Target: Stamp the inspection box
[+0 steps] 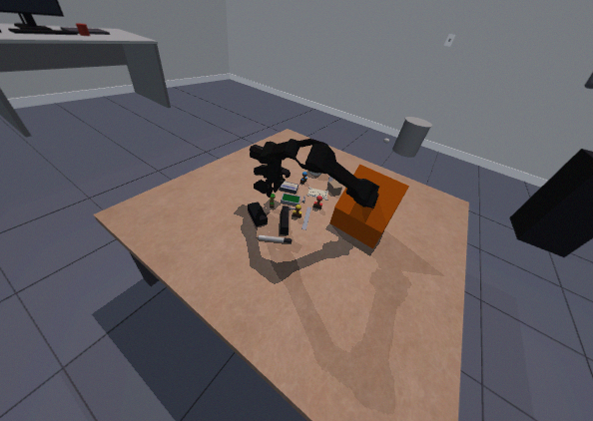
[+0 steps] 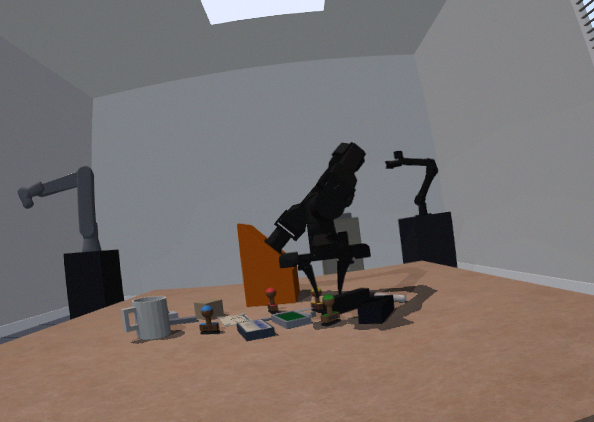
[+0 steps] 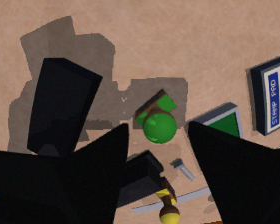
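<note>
The green-knobbed stamp is 4 cm below my gripper tip. Round my gripper tip: ruler: 18 cm behind, 6 cm below, 3 cm to the right; green ink pad: 8 cm to the right, 6 cm below, 6 cm behind; yellow-knobbed stamp: 14 cm behind, 4 cm below, 1 cm to the right.
</note>
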